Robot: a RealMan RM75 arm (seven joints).
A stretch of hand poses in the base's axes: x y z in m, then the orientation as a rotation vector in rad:
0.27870 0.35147 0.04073 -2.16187 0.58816 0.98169
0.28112 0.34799 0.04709 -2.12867 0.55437 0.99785
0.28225 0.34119 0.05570 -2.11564 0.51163 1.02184
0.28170 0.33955 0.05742 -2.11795 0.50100 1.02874
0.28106 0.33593 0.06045 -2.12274 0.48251 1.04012
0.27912 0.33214 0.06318 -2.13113 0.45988 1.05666
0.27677 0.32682 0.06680 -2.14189 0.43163 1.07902
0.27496 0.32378 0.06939 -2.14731 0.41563 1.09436
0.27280 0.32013 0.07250 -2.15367 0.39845 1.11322
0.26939 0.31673 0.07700 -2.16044 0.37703 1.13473
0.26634 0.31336 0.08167 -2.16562 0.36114 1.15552
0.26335 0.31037 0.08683 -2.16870 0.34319 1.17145
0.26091 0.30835 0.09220 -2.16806 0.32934 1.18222
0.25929 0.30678 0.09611 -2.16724 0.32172 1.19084
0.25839 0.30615 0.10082 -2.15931 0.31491 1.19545
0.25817 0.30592 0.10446 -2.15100 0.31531 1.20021
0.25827 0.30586 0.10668 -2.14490 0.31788 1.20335
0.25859 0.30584 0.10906 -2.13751 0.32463 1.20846
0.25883 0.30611 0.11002 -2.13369 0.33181 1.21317
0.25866 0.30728 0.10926 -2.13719 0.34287 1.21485
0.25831 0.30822 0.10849 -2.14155 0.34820 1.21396
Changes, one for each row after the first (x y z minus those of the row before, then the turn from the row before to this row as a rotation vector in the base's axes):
0.00242 -0.00348 0.00636 0.04141 0.00575 0.01113
0.00113 -0.00680 0.00861 0.02734 0.00565 0.02851
-0.00055 -0.00164 0.00172 0.00195 0.00113 0.00989
-0.00064 -0.00362 0.00303 0.00271 0.00142 0.01729
-0.00194 -0.00379 0.00273 0.00066 0.00313 0.02331
-0.00235 -0.00532 0.00362 -0.00002 0.00510 0.02994
-0.00181 -0.00304 0.00259 -0.00006 0.00490 0.01778
-0.00216 -0.00365 0.00311 -0.00109 0.00680 0.02029
-0.00341 -0.00340 0.00450 -0.00030 0.00736 0.02400
-0.00305 -0.00337 0.00467 -0.00147 0.00873 0.01986
-0.00299 -0.00299 0.00516 0.00193 0.00538 0.01820
-0.00244 -0.00202 0.00537 0.00417 0.00388 0.01221
-0.00162 -0.00157 0.00391 0.00205 0.00407 0.00765
-0.00090 -0.00063 0.00471 0.00835 0.00343 0.00264
-0.00022 -0.00023 0.00364 0.00552 0.00550 -0.00161
0.00010 -0.00006 0.00222 0.00313 0.00440 -0.00264
0.00032 -0.00002 0.00238 0.00191 0.00716 -0.00473
0.00024 0.00027 0.00096 -0.00111 0.00606 -0.00367
-0.00017 0.00117 -0.00076 -0.00807 0.00310 -0.00414
-0.00035 0.00094 -0.00077 -0.00568 -0.00035 -0.00160

